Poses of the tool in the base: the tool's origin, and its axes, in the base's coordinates. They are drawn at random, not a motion.
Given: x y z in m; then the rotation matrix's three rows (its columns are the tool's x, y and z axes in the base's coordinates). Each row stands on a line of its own.
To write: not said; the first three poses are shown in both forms.
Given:
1:
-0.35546, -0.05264, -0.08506
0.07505, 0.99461, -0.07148
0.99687, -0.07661, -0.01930
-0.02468, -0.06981, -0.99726
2:
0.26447, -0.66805, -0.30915
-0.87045, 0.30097, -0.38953
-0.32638, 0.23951, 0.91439
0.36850, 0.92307, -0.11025
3:
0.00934, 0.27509, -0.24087
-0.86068, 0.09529, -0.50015
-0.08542, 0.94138, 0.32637
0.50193, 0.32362, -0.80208
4:
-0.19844, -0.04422, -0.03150
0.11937, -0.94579, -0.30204
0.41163, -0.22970, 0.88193
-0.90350, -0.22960, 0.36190
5:
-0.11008, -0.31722, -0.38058
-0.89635, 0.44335, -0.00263
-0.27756, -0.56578, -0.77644
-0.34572, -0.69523, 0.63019
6:
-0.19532, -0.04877, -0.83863
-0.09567, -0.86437, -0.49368
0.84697, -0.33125, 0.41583
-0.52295, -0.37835, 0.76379
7:
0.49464, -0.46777, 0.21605
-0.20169, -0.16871, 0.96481
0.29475, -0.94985, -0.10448
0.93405, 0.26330, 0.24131
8:
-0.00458, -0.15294, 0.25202
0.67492, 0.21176, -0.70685
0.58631, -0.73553, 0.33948
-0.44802, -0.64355, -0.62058
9:
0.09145, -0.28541, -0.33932
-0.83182, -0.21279, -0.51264
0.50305, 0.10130, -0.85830
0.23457, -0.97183, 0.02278
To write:
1: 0.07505, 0.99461, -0.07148, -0.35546; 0.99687, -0.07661, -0.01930, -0.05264; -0.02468, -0.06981, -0.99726, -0.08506; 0, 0, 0, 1
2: -0.87045, 0.30097, -0.38953, 0.26447; -0.32638, 0.23951, 0.91439, -0.66805; 0.36850, 0.92307, -0.11025, -0.30915; 0, 0, 0, 1
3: -0.86068, 0.09529, -0.50015, 0.00934; -0.08542, 0.94138, 0.32637, 0.27509; 0.50193, 0.32362, -0.80208, -0.24087; 0, 0, 0, 1
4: 0.11937, -0.94579, -0.30204, -0.19844; 0.41163, -0.22970, 0.88193, -0.04422; -0.90350, -0.22960, 0.36190, -0.03150; 0, 0, 0, 1
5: -0.89635, 0.44335, -0.00263, -0.11008; -0.27756, -0.56578, -0.77644, -0.31722; -0.34572, -0.69523, 0.63019, -0.38058; 0, 0, 0, 1
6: -0.09567, -0.86437, -0.49368, -0.19532; 0.84697, -0.33125, 0.41583, -0.04877; -0.52295, -0.37835, 0.76379, -0.83863; 0, 0, 0, 1
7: -0.20169, -0.16871, 0.96481, 0.49464; 0.29475, -0.94985, -0.10448, -0.46777; 0.93405, 0.26330, 0.24131, 0.21605; 0, 0, 0, 1
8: 0.67492, 0.21176, -0.70685, -0.00458; 0.58631, -0.73553, 0.33948, -0.15294; -0.44802, -0.64355, -0.62058, 0.25202; 0, 0, 0, 1
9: -0.83182, -0.21279, -0.51264, 0.09145; 0.50305, 0.10130, -0.85830, -0.28541; 0.23457, -0.97183, 0.02278, -0.33932; 0, 0, 0, 1
